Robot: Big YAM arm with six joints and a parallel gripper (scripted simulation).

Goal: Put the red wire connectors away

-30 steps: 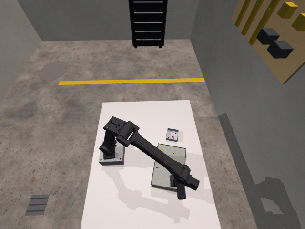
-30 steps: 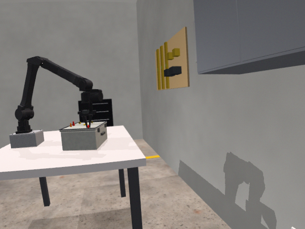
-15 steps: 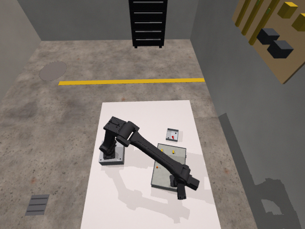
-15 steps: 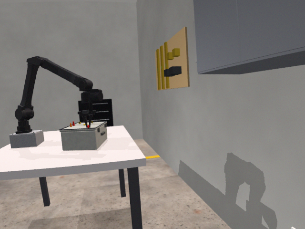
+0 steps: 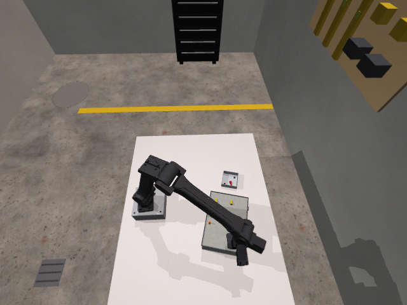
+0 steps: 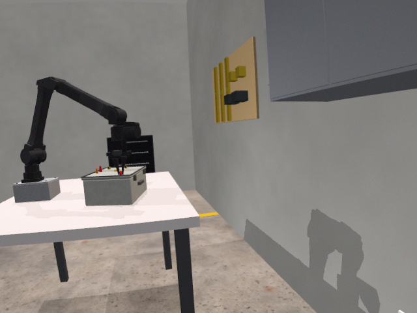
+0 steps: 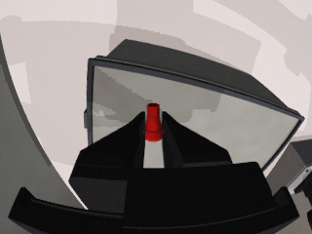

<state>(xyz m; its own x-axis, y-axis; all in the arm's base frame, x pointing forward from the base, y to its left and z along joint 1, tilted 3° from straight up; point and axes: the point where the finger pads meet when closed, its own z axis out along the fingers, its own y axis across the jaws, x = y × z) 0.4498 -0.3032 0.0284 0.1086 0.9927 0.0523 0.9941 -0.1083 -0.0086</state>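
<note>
Now: the grey tool case 120 mm to the left of my hand, 40 mm below it and 10 mm behind it. The rest, counted from my hand: orange connector (120 mm to the left, 110 mm behind).
</note>
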